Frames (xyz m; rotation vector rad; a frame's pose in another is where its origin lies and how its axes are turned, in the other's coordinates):
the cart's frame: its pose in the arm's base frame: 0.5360 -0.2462 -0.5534 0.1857 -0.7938 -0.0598
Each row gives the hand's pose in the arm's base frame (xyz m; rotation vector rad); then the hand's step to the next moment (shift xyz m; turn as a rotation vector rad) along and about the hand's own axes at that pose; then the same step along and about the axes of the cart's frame.
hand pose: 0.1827 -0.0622 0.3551 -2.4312 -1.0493 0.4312
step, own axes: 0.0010 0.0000 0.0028 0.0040 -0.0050 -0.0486
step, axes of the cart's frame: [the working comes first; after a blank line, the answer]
step, axes of the arm's base frame: -0.0006 0.0015 -0.0025 0.0215 -0.0077 0.0434

-0.0023 0.0010 -0.0015 0.0465 0.0002 0.0155
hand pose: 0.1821 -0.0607 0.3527 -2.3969 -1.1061 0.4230
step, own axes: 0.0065 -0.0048 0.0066 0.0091 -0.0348 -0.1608
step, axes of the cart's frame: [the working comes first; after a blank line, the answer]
step, axes of the arm's base frame: -0.0019 0.0096 -0.0036 0.0570 -0.0183 0.1535

-0.0051 0.0088 -0.0024 0.1501 0.0100 0.0673
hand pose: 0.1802 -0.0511 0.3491 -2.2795 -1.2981 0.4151
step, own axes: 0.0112 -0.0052 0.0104 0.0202 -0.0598 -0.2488
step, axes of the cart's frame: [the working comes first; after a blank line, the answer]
step, axes of the arm's base frame: -0.0031 0.0146 -0.0062 0.0869 -0.0205 0.2406

-0.0083 0.0132 -0.0041 0.2326 0.0237 0.1059
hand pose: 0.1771 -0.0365 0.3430 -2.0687 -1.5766 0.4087
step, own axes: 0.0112 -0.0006 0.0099 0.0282 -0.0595 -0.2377
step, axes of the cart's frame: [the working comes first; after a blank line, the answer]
step, axes of the arm's base frame: -0.0025 0.0129 -0.0072 0.0837 -0.0106 0.2318

-0.0083 0.0114 -0.0050 0.2229 0.0319 0.1008
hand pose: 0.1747 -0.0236 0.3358 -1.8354 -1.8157 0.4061
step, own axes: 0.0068 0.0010 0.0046 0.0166 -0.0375 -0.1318
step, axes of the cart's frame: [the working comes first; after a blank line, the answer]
step, axes of the arm's base frame: -0.0013 0.0075 -0.0033 0.0427 -0.0051 0.1312

-0.0042 0.0067 -0.0024 0.1227 0.0190 0.0602
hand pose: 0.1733 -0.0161 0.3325 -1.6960 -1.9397 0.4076
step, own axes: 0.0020 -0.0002 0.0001 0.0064 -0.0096 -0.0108
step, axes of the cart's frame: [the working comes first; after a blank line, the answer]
step, axes of the arm's base frame: -0.0004 0.0019 0.0004 -0.0022 0.0034 0.0153

-0.0002 0.0020 0.0003 0.0087 0.0063 0.0116
